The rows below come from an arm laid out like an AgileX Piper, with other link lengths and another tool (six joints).
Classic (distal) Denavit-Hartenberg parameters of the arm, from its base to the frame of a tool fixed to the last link. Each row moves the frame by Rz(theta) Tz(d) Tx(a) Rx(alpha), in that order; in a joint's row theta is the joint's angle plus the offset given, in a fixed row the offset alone. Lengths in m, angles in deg.
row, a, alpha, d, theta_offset
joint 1, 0, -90, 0.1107, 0
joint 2, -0.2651, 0, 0, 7.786
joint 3, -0.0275, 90, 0, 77.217
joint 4, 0, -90, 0.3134, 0
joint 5, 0, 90, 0, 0
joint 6, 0.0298, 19, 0.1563, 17.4
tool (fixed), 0, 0, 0.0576, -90
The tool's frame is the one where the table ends.
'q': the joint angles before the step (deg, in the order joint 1, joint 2, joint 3, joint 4, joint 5, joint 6). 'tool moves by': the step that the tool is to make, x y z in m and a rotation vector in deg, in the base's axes. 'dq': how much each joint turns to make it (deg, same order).
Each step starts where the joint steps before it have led.
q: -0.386 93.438 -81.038 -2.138 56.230 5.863
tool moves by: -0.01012 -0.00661 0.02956 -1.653 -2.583 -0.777
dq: 0.001 -4.189 0.000 -2.098 1.643 0.996
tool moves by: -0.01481 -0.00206 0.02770 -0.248 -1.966 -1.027
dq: -0.001 -4.266 0.000 -0.721 2.374 0.983
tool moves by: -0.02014 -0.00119 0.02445 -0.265 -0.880 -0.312
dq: 0.000 -4.271 0.054 -0.276 3.348 0.000
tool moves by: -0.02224 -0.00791 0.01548 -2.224 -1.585 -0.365
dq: 0.000 -5.334 2.749 -2.240 0.991 0.000
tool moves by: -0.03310 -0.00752 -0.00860 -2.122 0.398 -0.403
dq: 0.001 -7.095 7.731 -2.235 -0.231 0.176
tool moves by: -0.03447 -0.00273 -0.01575 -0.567 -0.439 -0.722
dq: 0.000 -8.294 9.207 -1.080 -1.218 0.982
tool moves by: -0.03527 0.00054 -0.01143 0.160 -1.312 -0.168
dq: 0.000 -9.273 8.147 0.037 -0.146 0.244
